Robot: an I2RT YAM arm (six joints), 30 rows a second.
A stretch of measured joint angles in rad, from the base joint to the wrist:
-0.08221 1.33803 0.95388 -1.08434 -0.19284 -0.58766
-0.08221 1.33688 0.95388 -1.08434 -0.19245 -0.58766
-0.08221 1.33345 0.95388 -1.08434 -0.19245 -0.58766
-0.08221 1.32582 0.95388 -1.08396 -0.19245 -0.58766
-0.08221 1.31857 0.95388 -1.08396 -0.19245 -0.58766
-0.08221 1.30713 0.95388 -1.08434 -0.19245 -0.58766
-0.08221 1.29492 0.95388 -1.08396 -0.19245 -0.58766
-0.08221 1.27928 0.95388 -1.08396 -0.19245 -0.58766
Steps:
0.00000 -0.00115 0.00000 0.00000 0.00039 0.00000
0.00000 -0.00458 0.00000 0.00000 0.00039 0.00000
0.00000 -0.01221 0.00000 0.00038 0.00039 0.00000
0.00000 -0.01946 0.00000 0.00038 0.00039 0.00000
0.00000 -0.03090 0.00000 0.00000 0.00039 0.00000
0.00000 -0.04311 0.00000 0.00038 0.00039 0.00000
0.00000 -0.05875 0.00000 0.00038 0.00039 0.00000

